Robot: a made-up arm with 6 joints.
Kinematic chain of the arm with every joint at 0, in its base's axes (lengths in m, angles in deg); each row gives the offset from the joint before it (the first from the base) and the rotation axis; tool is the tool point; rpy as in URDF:
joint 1: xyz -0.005 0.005 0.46 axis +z
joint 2: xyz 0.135 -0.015 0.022 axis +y
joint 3: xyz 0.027 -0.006 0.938 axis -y
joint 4: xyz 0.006 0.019 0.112 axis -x
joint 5: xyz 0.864 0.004 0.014 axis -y
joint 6: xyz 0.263 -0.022 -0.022 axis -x
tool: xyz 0.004 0.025 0.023 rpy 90 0 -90
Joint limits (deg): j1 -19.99..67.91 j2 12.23..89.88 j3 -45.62..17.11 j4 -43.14..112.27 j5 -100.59..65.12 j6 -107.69..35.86
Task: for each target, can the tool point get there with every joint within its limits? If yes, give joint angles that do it. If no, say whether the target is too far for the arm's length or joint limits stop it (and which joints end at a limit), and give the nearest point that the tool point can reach.
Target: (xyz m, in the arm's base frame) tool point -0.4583 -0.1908 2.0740
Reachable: no: joint limits stop it (at a limit: joint 1, joint 2, joint 3, joint 4, joint 5, joint 6) | nearest point 1.0045 -0.5889 1.7113 | short by 1.559 m
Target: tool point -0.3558 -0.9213 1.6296
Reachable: no: joint limits stop it (at a limit: joint 1, joint 2, joint 3, joint 5, joint 6) | nearest point 0.9899 -0.6172 1.6110 | short by 1.380 m
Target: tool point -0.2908 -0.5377 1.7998
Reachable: no: joint limits stop it (at a limit: joint 1, joint 2, joint 3, joint 4, joint 5, joint 6) | nearest point 0.9900 -0.6068 1.6510 | short by 1.291 m
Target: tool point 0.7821 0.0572 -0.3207
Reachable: yes | joints 2.29 68.48 -39.71 83.44 -0.22 -47.19
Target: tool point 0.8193 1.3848 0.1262
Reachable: yes | joints 61.08 53.23 -5.54 74.17 -13.46 -84.93
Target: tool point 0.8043 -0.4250 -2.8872
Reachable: no: too far | nearest point 0.9427 -0.3625 -0.6902 | short by 2.202 m
